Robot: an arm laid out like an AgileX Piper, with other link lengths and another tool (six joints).
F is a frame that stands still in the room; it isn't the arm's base.
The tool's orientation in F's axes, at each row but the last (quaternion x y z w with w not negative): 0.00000, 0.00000, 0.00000, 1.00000; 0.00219, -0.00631, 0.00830, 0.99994; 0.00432, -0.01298, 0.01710, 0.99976; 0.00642, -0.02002, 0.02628, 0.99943; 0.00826, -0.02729, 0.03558, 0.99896; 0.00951, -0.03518, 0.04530, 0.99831; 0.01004, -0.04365, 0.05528, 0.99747; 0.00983, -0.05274, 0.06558, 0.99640; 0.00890, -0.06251, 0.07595, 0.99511; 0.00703, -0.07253, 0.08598, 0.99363; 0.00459, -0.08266, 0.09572, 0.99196; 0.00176, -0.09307, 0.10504, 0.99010; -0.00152, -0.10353, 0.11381, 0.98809
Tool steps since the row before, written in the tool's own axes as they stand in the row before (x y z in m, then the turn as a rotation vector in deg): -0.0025, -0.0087, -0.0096, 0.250, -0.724, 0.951; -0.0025, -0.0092, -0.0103, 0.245, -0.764, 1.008; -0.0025, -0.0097, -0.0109, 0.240, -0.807, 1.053; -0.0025, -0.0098, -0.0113, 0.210, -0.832, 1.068; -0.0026, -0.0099, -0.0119, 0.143, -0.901, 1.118; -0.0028, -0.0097, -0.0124, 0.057, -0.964, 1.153; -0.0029, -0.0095, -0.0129, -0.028, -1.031, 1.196; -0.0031, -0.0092, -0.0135, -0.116, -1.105, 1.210; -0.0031, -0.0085, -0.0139, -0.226, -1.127, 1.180; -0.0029, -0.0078, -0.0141, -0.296, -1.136, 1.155; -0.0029, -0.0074, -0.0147, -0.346, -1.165, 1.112; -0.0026, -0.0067, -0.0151, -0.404, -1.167, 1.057; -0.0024, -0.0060, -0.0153, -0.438, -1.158, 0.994
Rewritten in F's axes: -0.0025, -0.0087, -0.0096, 0.250, -0.724, 0.951; -0.0022, -0.0092, -0.0104, 0.245, -0.764, 1.008; -0.0019, -0.0097, -0.0110, 0.240, -0.808, 1.052; -0.0015, -0.0098, -0.0115, 0.211, -0.835, 1.066; -0.0012, -0.0098, -0.0122, 0.147, -0.909, 1.111; -0.0010, -0.0096, -0.0127, 0.064, -0.980, 1.139; -0.0007, -0.0094, -0.0132, -0.016, -1.057, 1.173; -0.0004, -0.0092, -0.0139, -0.094, -1.142, 1.177; 0.0000, -0.0085, -0.0142, -0.195, -1.180, 1.133; 0.0005, -0.0078, -0.0144, -0.258, -1.200, 1.098; 0.0010, -0.0074, -0.0149, -0.294, -1.237, 1.048; 0.0017, -0.0067, -0.0152, -0.339, -1.249, 0.983; 0.0022, -0.0061, -0.0153, -0.361, -1.247, 0.914
